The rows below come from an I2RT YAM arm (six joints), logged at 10 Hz.
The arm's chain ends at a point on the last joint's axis. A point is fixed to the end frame.
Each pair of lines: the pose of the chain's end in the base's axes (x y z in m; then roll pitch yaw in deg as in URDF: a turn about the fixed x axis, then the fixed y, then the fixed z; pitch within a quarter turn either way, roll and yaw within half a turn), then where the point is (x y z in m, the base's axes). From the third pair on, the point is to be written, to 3 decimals.
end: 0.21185, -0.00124, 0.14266, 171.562, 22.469, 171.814
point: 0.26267 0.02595 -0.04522
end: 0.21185, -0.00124, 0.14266, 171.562, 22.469, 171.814
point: 0.26267 0.02595 -0.04522
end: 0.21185, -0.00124, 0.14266, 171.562, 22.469, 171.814
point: 0.263 0.026 -0.045
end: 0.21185, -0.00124, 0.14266, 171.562, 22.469, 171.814
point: 0.263 0.026 -0.045
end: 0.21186, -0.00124, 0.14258, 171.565, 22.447, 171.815
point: 0.263 0.026 -0.045
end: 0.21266, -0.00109, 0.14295, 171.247, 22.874, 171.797
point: 0.265 0.027 -0.044
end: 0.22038, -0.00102, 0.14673, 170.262, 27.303, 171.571
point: 0.287 0.028 -0.036
